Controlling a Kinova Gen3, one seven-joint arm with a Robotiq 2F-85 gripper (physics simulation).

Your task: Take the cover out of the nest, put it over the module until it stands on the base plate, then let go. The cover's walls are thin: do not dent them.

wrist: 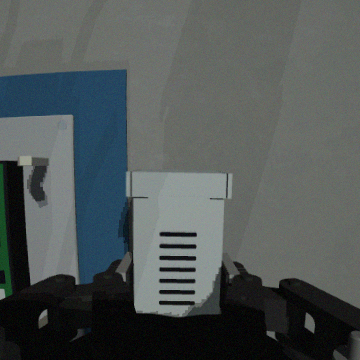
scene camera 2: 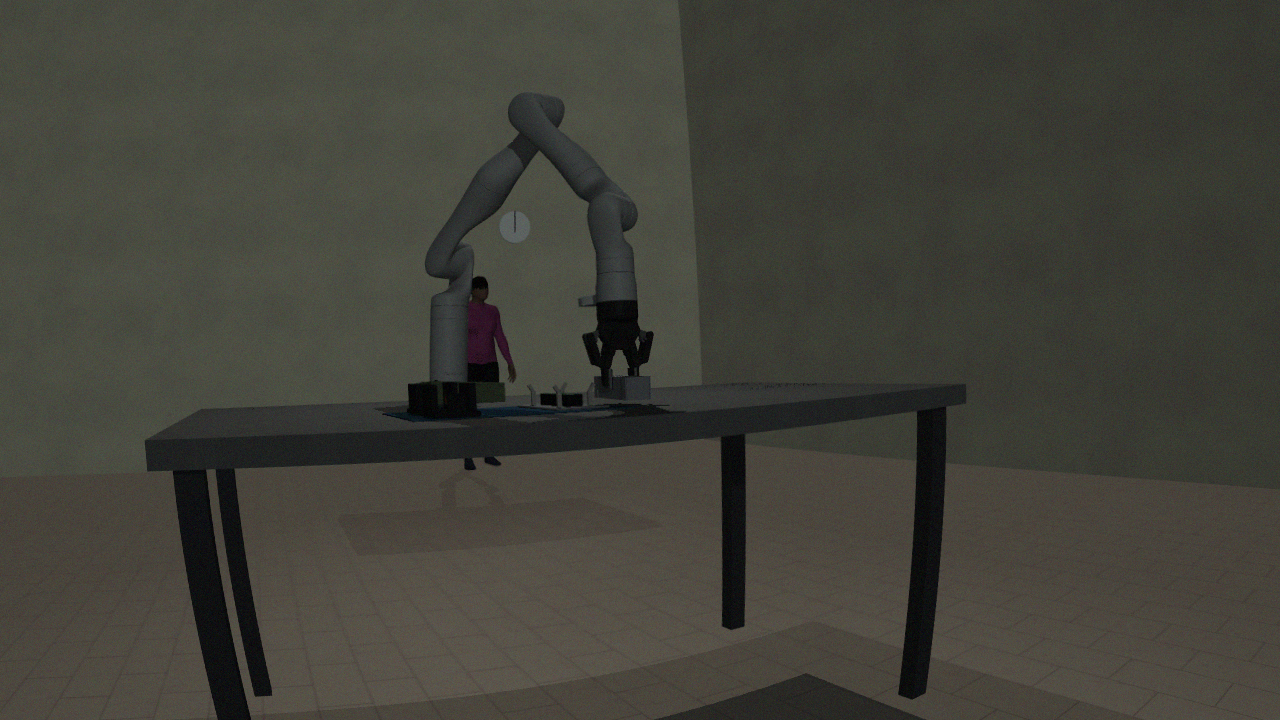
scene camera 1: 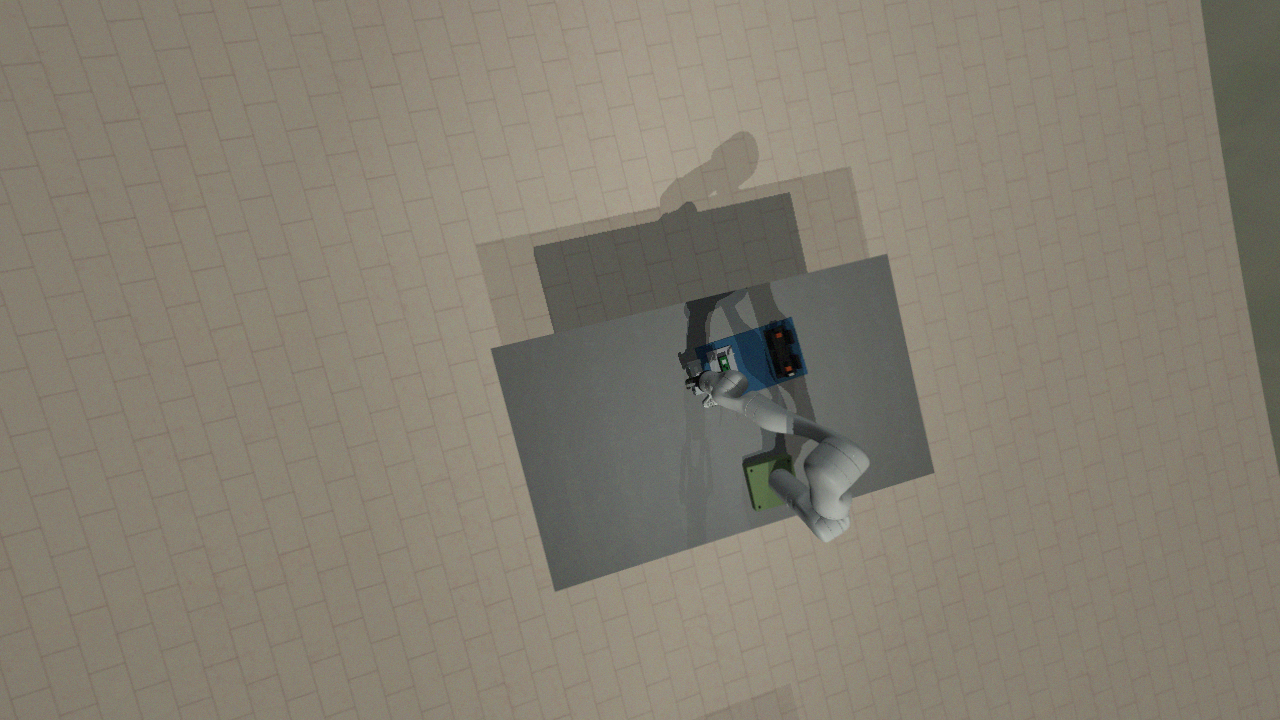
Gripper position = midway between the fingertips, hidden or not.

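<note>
Gripper visible in scene camera 2 and in the wrist view: my gripper (scene camera 2: 621,389), my gripper (wrist: 176,268). A grey cover (scene camera 2: 625,387) is visible as well, and the wrist view also shows the cover (wrist: 177,231).
</note>
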